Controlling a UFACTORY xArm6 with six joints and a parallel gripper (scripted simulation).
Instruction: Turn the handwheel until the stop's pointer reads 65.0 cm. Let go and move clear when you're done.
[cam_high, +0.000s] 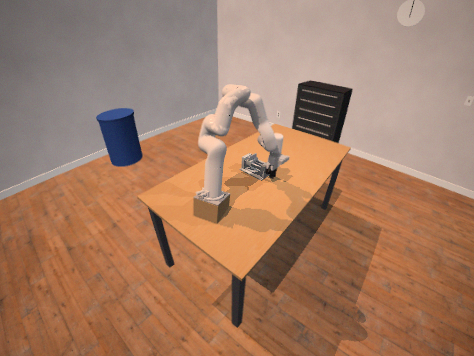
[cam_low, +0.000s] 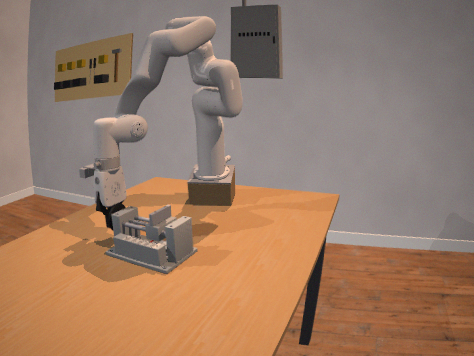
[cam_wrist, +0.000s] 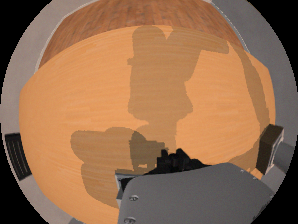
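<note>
Now: hand 20 mm to the right of the black handwheel. From my hand the other things lie so: grey stop fixture 190 mm to the left, 30 mm above.
</note>
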